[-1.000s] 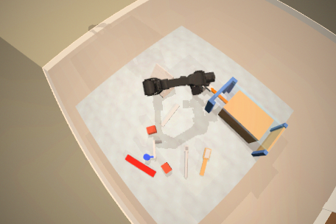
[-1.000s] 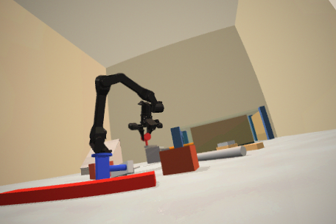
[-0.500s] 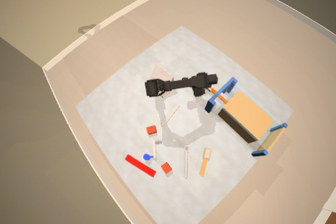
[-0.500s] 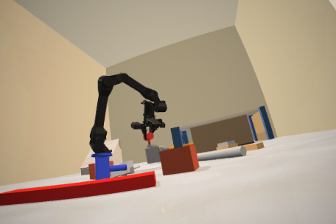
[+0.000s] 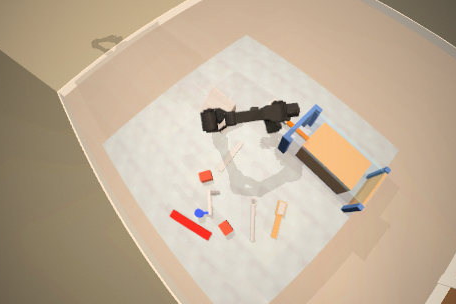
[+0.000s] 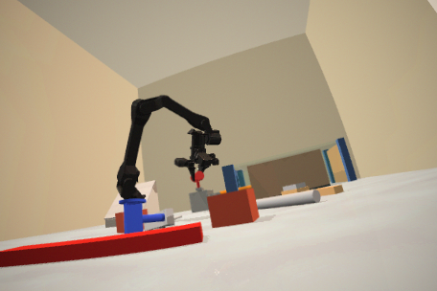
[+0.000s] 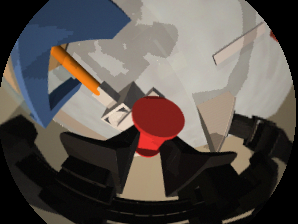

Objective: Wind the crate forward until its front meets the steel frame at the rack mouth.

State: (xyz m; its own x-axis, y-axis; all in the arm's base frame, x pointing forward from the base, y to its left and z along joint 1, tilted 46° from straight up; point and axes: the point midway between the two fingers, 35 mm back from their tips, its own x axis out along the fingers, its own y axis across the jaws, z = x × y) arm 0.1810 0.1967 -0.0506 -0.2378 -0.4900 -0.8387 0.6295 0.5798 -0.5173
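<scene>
My gripper tip is 30 mm to the right of the winch handle and 30 mm above it. Also, from my gripper tip: grey winch 100 mm below, 70 mm to the left, 40 mm behind; then red knob 10 mm to the right, 10 mm ahead; then blue frame post 130 mm ahead, 100 mm to the left, 30 mm below.
</scene>
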